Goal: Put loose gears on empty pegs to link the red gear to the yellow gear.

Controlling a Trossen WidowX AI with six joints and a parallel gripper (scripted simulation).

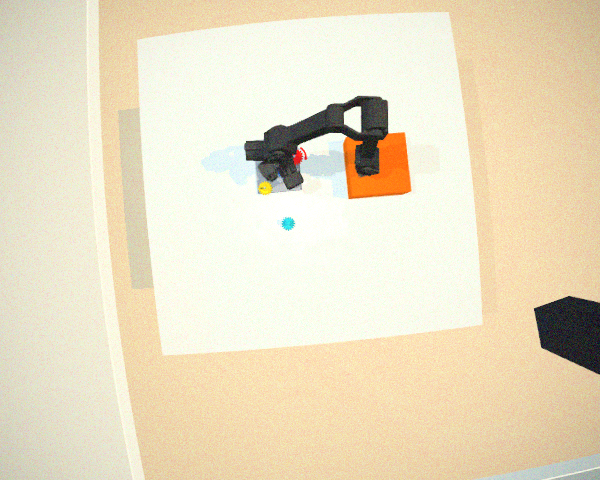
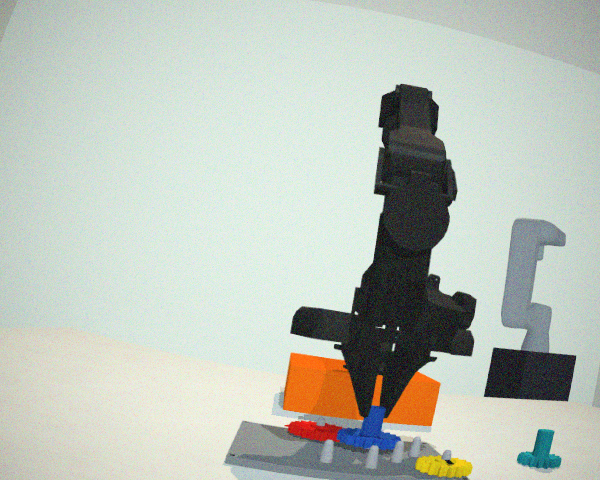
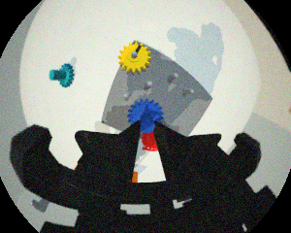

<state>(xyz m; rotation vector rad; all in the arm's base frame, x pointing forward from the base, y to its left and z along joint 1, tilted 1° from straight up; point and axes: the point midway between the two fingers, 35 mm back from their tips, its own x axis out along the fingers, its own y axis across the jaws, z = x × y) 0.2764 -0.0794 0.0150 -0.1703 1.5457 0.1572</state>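
My gripper tip is 1 cm above the blue gear. Round my gripper tip: red gear (5 cm behind, 4 cm to the right, 3 cm below); then yellow gear (9 cm ahead, 5 cm to the left, 3 cm below); then teal gear (20 cm to the left, 4 cm ahead, 3 cm below).
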